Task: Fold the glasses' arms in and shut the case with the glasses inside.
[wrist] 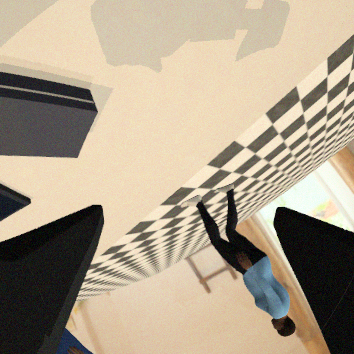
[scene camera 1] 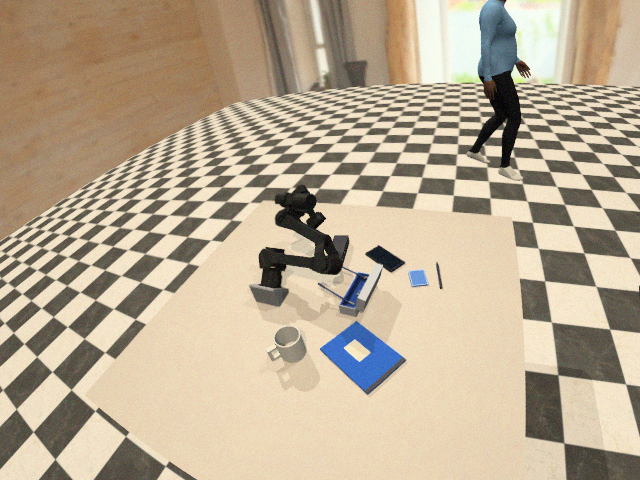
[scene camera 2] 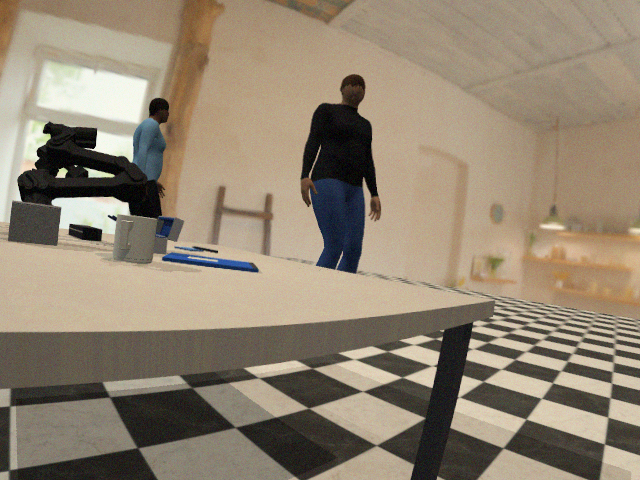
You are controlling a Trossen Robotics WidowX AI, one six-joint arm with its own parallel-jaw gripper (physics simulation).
Scene:
mug: scene camera 1; scene camera 2; not seen in the wrist view (out of frame)
blue notebook: scene camera 1; scene camera 2; not seen in the wrist view (out of frame)
same spot on blue notebook: (scene camera 2: 171,257) = (scene camera 1: 327,348)
same spot on mug: (scene camera 2: 134,239) = (scene camera 1: 281,353)

